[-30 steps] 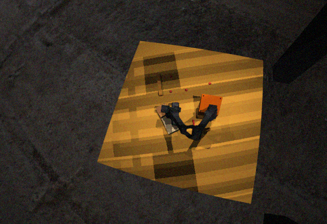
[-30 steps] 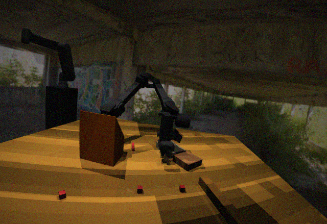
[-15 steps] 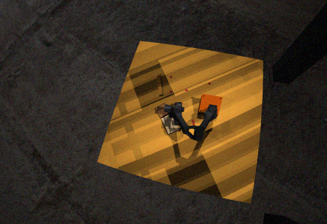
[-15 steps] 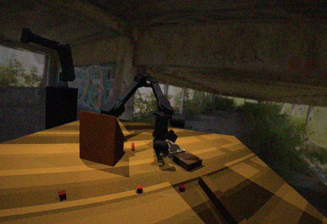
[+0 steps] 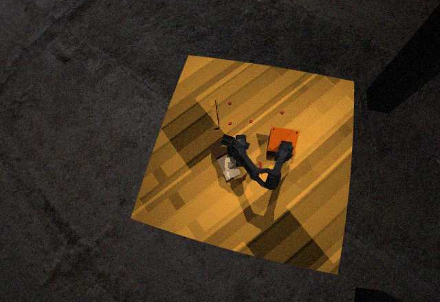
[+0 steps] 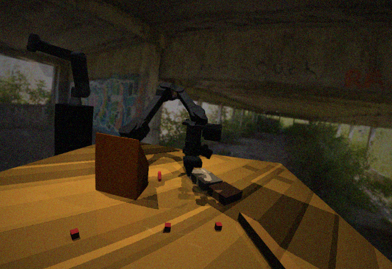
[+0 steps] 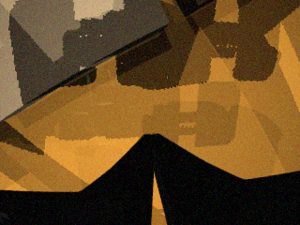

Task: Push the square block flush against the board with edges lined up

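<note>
Right now my gripper tip is 15 cm short of the flat brown square block, 2 cm to the left of it and 4 cm above it. The rest, counted from my gripper tip: red peg: 13 cm behind, 5 cm to the left, 5 cm below.
</note>
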